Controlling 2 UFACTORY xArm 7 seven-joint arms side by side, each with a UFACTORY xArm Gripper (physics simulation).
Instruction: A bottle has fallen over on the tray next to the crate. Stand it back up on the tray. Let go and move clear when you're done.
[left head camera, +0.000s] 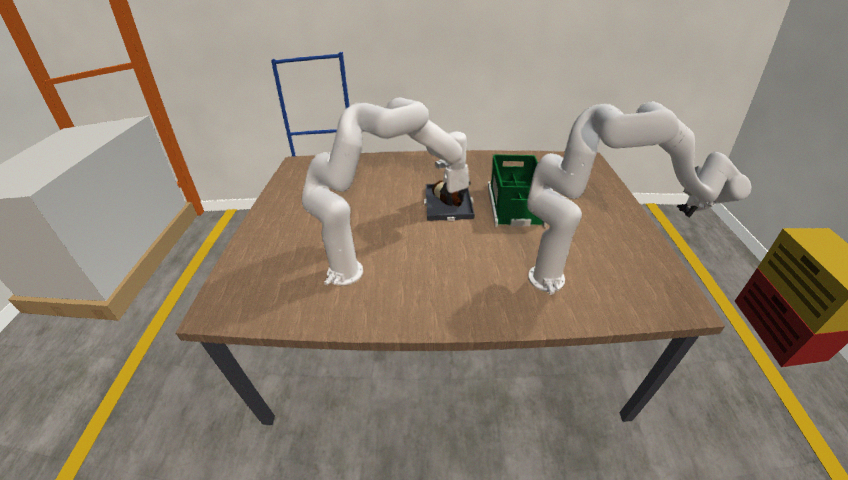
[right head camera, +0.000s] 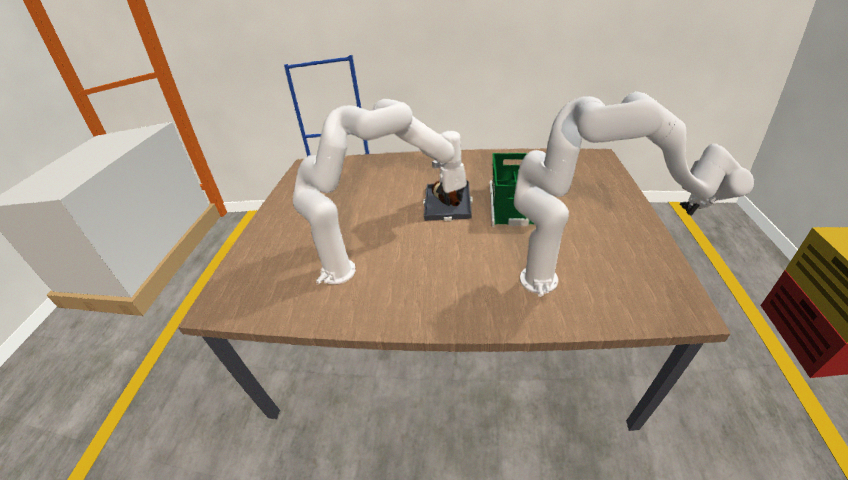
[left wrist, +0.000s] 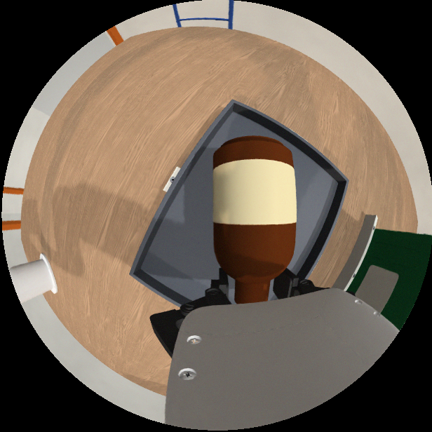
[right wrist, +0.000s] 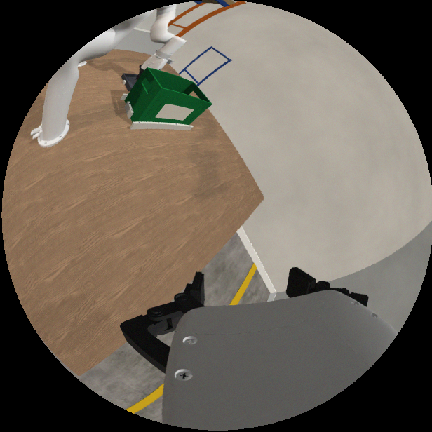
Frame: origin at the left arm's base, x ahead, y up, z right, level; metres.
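Seen in the pictures: left gripper, fingertip midpoint: (left head camera: 455, 202) (right head camera: 453, 202); right gripper, fingertip midpoint: (left head camera: 685, 196) (right head camera: 689, 193); left arm's base, origin of the base link: (left head camera: 345, 272) (right head camera: 338, 272); right arm's base, origin of the base link: (left head camera: 546, 278) (right head camera: 538, 280).
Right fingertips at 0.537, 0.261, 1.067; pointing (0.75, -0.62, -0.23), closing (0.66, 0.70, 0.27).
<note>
Offsets run from my right fingertips to a thing's top centre, as dx, dy, dz. Level surfaces: height alone.
The brown bottle {-0.001, -0.182, -0.893} (left head camera: 439, 190) (right head camera: 438, 191) (left wrist: 255, 200) with a cream label lies on its side in the dark grey tray {+0.005, -0.236, -0.894} (left head camera: 437, 215) (right head camera: 436, 214) (left wrist: 167, 250). In the left wrist view its neck points toward my left gripper (left wrist: 252, 289), whose fingers are closed on both sides of the neck. The arm's end partly hides the bottle in the head views. The green crate {+0.093, -0.086, -0.622} (left head camera: 504, 199) (right head camera: 503, 203) (left wrist: 415, 260) (right wrist: 142, 102) stands to the right of the tray in the head views. My right gripper (left head camera: 687, 209) (right head camera: 689, 207) (right wrist: 248, 284) is open and empty, out beyond the table's right edge.
The wooden table {dy -0.261} (left head camera: 410, 285) (right head camera: 410, 285) (right wrist: 125, 210) carries both arms. A white bracket (left wrist: 361, 250) (right wrist: 161, 126) runs along the crate's base. A white box (left head camera: 65, 226) on a pallet stands left of the table, and yellow and red crates (left head camera: 809, 279) stand at the right.
</note>
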